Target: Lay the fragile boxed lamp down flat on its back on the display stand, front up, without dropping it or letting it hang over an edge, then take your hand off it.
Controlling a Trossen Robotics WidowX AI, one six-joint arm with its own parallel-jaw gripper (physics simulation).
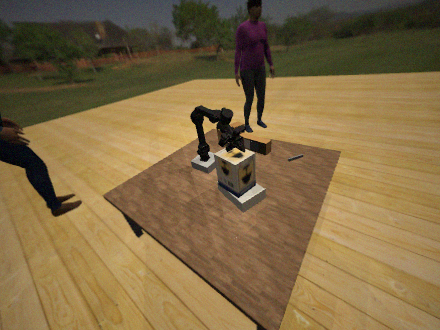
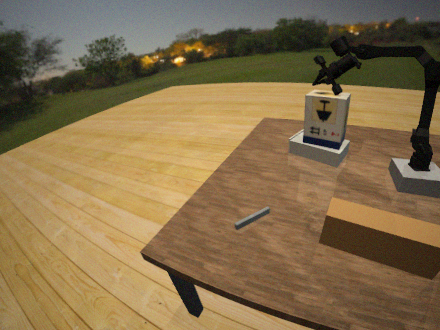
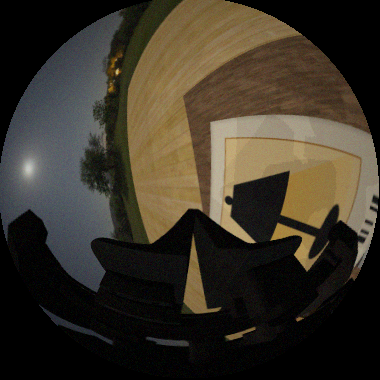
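Where they show: gripper, fingertip midpoint: (image 1: 244, 151) (image 2: 312, 85) (image 3: 192, 213); arm's base at its link origin: (image 1: 204, 158) (image 2: 418, 167).
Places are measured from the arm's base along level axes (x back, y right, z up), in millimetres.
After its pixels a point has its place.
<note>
The boxed lamp (image 1: 235, 171) {x -416, y 312, z 188 mm} (image 2: 325, 121) {x -386, y 139, z 124 mm} (image 3: 293, 169) {x -363, y 251, z 230 mm} is a white carton with a black lamp printed on yellow panels. It stands upright on the low white display stand (image 1: 248, 198) {x -473, y 293, z -1 mm} (image 2: 313, 152) {x -426, y 130, z -25 mm} in the middle of the brown table (image 1: 186, 236) {x -245, y 601, z -66 mm} (image 2: 268, 262) {x -572, y -448, z -66 mm}. My gripper (image 1: 222, 143) (image 2: 315, 81) {x -441, y 235, z 265 mm} (image 3: 192, 213) {x -441, y 235, z 265 mm} is shut and empty. It hovers just over the box's top, at the edge nearer the arm's base, and part of the hand sits very close to the top face. I cannot tell whether it touches.
A brown block (image 1: 259, 144) {x -353, y -306, z 20 mm} (image 2: 356, 229) {x -360, y -387, z 26 mm} lies behind the box. A small grey bar (image 1: 295, 157) {x -640, y -294, z -50 mm} (image 2: 252, 217) {x -641, y -306, z -46 mm} lies apart on the table. The arm's base (image 1: 203, 164) {x -26, y 66, z -6 mm} sits beside the stand. A person in purple (image 1: 252, 62) stands beyond the table; someone's shoes (image 1: 66, 204) show at the left.
</note>
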